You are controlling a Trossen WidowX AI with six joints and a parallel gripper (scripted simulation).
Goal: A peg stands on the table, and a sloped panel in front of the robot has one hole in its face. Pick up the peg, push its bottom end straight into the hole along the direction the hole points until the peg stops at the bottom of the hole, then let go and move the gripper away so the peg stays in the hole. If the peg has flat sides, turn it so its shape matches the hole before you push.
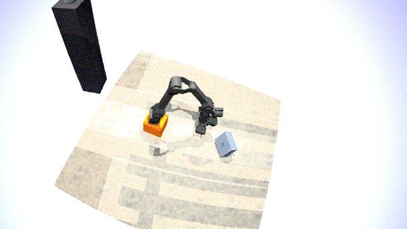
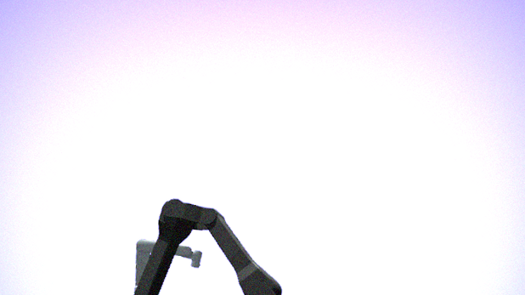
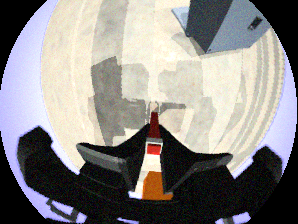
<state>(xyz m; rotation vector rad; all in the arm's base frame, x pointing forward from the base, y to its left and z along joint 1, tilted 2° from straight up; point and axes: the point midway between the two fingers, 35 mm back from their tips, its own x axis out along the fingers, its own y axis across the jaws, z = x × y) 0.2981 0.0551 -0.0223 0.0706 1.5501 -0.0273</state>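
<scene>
My gripper tip is now 170 mm short of the sloped panel, 110 mm to the left of it and 30 mm below it. From my gripper tip the other things lie so: red peg: 20 mm above.
</scene>
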